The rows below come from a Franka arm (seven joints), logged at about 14 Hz.
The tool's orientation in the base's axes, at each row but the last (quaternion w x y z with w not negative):
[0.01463, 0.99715, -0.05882, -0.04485]
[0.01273, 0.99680, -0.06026, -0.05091]
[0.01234, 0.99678, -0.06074, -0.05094]
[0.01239, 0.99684, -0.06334, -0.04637]
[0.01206, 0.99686, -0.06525, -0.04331]
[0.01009, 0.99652, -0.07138, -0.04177]
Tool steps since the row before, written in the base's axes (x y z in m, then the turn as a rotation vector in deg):
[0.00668, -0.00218, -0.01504, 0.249, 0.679, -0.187]
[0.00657, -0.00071, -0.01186, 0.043, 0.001, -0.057]
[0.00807, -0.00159, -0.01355, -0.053, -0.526, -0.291]
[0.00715, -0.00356, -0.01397, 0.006, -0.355, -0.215]
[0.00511, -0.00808, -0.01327, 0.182, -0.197, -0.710]
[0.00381, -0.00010, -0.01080, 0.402, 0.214, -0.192]
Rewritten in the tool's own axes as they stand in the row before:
[0.00818, 0.00087, 0.01442, 0.182, -0.709, 0.147]
[0.00776, -0.00045, 0.01113, 0.048, -0.008, 0.052]
[0.00952, 0.00019, 0.01267, 0.041, 0.519, 0.305]
[0.00879, 0.00221, 0.01330, 0.071, 0.345, 0.220]
[0.00723, 0.00696, 0.01292, 0.266, 0.151, 0.695]
[0.00466, -0.00072, 0.01044, 0.382, -0.274, 0.154]

